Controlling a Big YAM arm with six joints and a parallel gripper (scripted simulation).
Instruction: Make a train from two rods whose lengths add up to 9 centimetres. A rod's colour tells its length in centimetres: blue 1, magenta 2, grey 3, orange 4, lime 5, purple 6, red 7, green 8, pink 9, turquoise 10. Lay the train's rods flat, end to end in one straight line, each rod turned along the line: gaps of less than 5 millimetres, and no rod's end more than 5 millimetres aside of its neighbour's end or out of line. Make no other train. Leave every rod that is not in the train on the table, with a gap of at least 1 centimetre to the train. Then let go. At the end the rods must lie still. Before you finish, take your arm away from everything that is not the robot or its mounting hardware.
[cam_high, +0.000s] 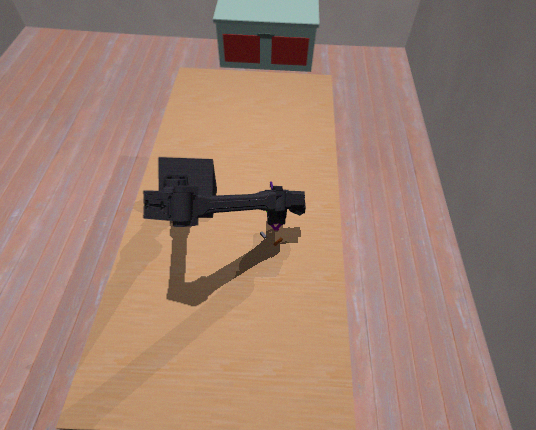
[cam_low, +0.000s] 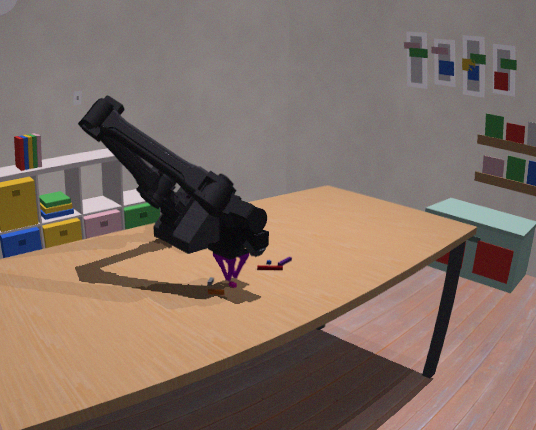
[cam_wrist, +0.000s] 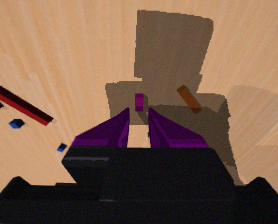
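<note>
Right now my hand is 2 cm above the magenta rod. The rest, counted from my hand: red rod (15 cm to the left, 2 cm below, 1 cm behind); then orange rod (6 cm to the right, 2 cm below, 1 cm ahead); then grey rod (5 cm behind, 3 cm to the right, 2 cm below).
</note>
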